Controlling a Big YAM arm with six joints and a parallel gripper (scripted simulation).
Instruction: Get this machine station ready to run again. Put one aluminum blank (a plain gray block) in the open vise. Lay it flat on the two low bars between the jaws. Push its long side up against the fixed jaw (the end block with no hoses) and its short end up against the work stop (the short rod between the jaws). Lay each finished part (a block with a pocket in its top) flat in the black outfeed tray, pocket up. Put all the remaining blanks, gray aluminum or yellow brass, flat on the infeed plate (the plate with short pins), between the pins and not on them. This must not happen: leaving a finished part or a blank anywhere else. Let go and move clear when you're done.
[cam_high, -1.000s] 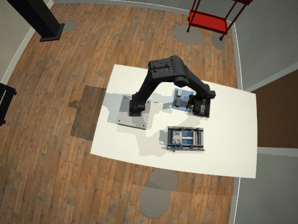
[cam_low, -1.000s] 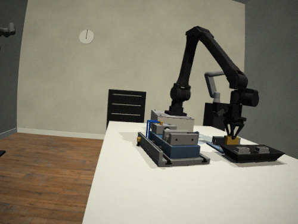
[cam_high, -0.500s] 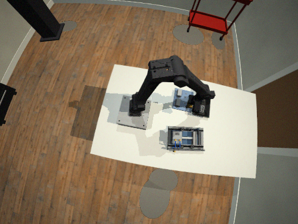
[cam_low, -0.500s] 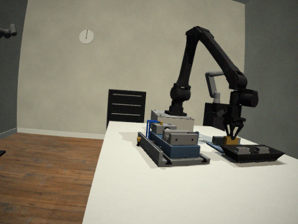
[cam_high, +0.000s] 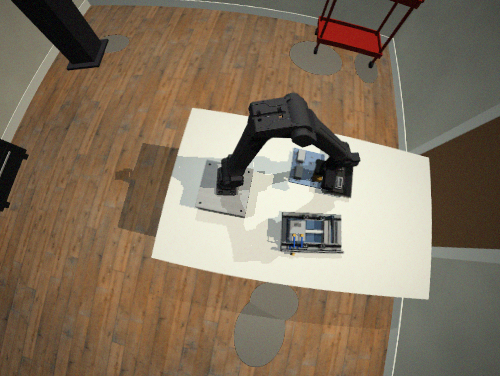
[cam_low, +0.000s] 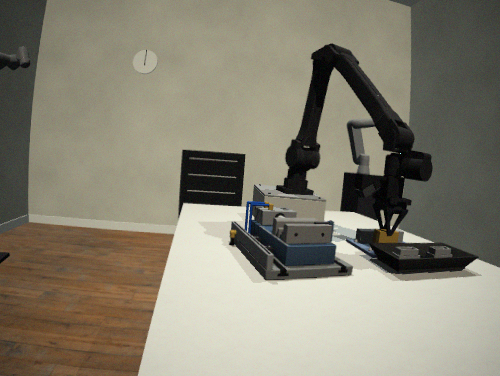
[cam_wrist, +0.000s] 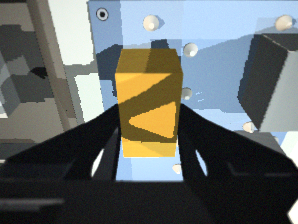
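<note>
Right now the yellow brass blank is 2 cm below my hand. The rest, counted from my hand: infeed plate 4 cm behind, 5 cm to the left, 6 cm below; then dark rod 4 cm ahead, 24 cm to the right, 3 cm above; then gray blank 10 cm behind, 2 cm to the left, 4 cm below.
</note>
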